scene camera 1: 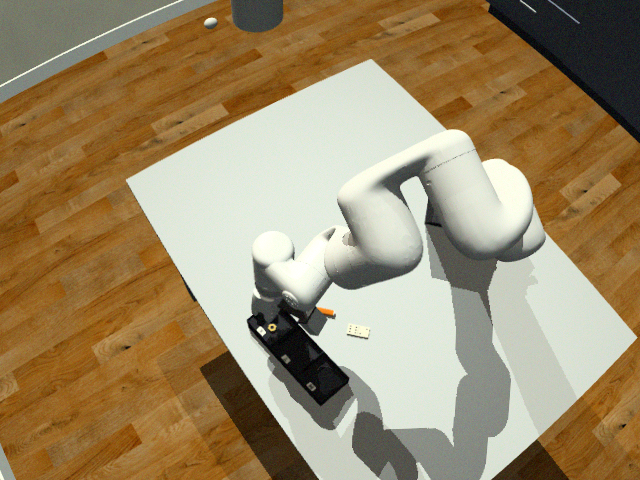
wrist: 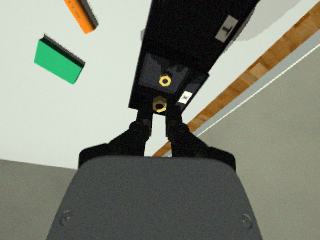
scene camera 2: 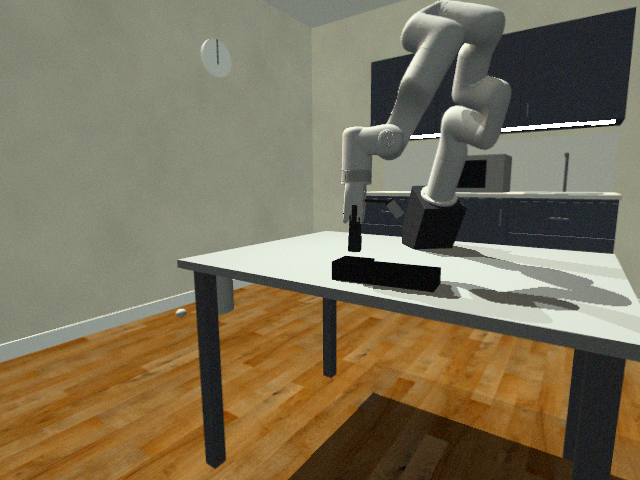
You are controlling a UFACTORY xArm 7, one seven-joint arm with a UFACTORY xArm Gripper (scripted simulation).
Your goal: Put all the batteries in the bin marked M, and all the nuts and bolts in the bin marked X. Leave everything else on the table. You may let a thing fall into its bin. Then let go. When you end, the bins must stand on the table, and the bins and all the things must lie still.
Labels:
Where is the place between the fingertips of my gripper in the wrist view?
159, 102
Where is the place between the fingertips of my gripper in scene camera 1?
At 274, 316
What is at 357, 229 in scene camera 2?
My gripper.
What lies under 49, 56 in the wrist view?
A green block.

